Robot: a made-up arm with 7 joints. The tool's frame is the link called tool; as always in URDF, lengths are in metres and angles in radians. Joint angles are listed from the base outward.
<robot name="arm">
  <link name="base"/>
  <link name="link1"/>
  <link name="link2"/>
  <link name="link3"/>
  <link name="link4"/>
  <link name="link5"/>
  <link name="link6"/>
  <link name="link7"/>
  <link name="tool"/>
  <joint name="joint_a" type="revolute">
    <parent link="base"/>
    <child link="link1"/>
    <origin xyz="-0.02 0.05 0.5" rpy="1.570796 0 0"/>
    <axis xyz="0 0 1"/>
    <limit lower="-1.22" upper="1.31"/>
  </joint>
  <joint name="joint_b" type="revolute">
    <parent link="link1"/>
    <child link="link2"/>
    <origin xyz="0.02 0 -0.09" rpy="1.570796 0 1.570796"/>
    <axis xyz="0 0 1"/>
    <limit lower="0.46" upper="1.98"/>
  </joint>
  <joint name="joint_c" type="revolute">
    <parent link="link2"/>
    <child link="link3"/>
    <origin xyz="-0.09 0.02 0.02" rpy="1.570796 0 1.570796"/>
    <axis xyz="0 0 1"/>
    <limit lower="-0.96" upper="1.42"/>
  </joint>
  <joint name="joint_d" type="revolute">
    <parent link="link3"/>
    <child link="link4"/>
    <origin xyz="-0.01 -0.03 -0.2" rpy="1.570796 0 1.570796"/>
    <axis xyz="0 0 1"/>
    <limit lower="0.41" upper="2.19"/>
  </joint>
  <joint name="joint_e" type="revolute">
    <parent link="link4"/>
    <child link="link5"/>
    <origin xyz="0.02 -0.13 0" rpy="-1.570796 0 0"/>
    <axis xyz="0 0 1"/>
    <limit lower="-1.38" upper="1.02"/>
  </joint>
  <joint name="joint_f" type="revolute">
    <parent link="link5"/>
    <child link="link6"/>
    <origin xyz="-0.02 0.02 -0.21" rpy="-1.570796 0 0"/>
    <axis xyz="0 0 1"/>
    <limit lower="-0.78" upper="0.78"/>
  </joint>
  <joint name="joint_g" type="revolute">
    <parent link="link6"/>
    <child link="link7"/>
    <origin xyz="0.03 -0.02 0.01" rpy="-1.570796 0 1.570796"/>
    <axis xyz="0 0 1"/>
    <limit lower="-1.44" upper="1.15"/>
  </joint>
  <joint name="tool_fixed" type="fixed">
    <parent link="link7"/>
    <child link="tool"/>
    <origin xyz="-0.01 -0.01 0" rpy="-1.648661 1.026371 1.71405"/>
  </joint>
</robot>
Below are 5 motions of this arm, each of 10 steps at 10 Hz.
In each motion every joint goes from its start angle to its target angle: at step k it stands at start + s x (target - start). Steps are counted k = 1, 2, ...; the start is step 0. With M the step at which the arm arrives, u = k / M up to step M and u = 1 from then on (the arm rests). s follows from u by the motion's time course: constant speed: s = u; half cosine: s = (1 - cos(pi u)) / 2; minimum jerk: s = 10 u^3 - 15 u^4 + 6 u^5.
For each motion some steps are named. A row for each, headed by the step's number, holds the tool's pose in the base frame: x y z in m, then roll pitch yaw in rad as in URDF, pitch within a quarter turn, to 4 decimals.
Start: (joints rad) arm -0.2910 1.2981 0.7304 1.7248 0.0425 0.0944 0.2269
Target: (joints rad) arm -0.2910 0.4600 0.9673 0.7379 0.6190 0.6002 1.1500
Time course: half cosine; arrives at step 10
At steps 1, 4, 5, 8, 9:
1: 0.2214 0.4094 0.5683 1.5391 0.2221 -1.5060
4: 0.1796 0.5402 0.4635 1.1323 -0.4199 -1.2148
5: 0.1418 0.5823 0.3858 0.8627 -0.7306 -0.9960
8: 0.0071 0.5733 0.1375 -0.8840 -1.0903 0.7012
9: -0.0188 0.5505 0.0939 -1.1744 -0.9950 1.0027

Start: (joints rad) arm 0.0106 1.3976 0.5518 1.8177 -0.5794 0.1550 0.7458
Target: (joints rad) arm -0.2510 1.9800 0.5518 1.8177 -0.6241 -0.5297 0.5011
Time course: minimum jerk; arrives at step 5
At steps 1, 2, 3, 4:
1: 0.2292 0.3184 0.6309 1.1988 0.9340 -1.5080
2: 0.2338 0.3006 0.6379 0.9270 1.1816 -1.9042
3: 0.2444 0.2711 0.6455 -0.1708 1.2207 3.0965
4: 0.2546 0.2461 0.6484 -0.5237 0.9965 2.6014

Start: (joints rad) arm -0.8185 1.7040 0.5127 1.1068 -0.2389 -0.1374 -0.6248
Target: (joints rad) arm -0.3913 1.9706 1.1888 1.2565 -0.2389 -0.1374 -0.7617
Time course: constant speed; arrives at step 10
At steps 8, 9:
8: 0.2577 0.4022 0.7379 2.9548 0.5247 -0.8263
9: 0.2372 0.3865 0.7671 3.0704 0.4638 -0.8215

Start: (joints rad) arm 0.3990 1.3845 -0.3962 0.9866 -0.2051 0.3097 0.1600
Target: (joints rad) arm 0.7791 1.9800 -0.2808 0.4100 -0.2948 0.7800 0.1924
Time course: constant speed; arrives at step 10
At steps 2, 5, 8, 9, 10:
2: 0.2827 0.5979 0.5445 1.2124 0.6141 -0.6317
5: 0.1958 0.6543 0.6520 1.4224 0.5181 -0.1136
8: 0.0718 0.6821 0.7453 1.4899 0.3097 0.3200
9: 0.0236 0.6841 0.7705 1.4778 0.2303 0.4497
10: -0.0272 0.6823 0.7920 1.4496 0.1509 0.5758

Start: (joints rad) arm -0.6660 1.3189 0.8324 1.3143 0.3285 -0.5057 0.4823
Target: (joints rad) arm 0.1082 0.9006 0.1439 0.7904 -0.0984 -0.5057 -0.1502
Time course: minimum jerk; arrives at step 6
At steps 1, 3, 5, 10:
1: 0.1884 0.5521 0.4689 1.2845 0.0961 -1.8398
3: 0.1757 0.5871 0.3695 1.4332 0.0007 -1.4805
5: 0.2239 0.5622 0.2717 1.4997 -0.0791 -1.3004
10: 0.2300 0.5582 0.2658 1.5042 -0.0820 -1.2940

